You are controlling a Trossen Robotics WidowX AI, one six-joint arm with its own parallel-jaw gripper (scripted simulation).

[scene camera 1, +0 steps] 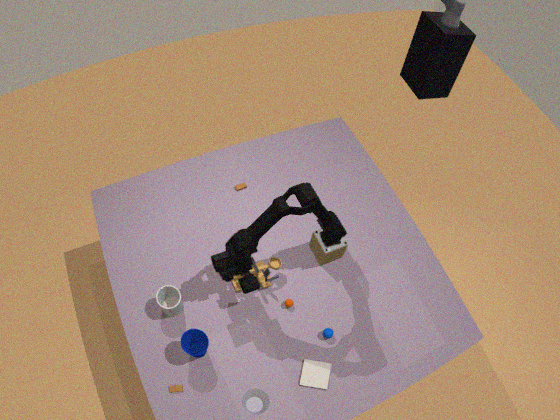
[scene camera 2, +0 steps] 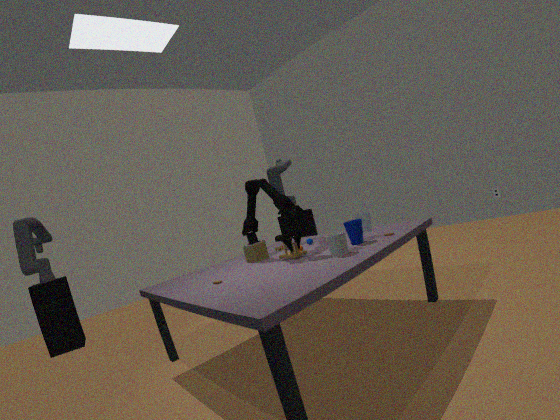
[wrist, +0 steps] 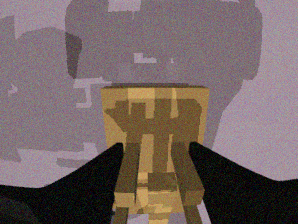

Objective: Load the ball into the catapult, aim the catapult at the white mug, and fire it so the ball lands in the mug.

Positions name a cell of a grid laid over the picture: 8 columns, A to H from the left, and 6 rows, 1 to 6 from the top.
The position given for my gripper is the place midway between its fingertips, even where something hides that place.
I see my gripper (wrist: E4), a catapult (wrist: E4) and a white flat block (scene camera 1: E6).
The wrist view misses the white flat block: it is out of frame.
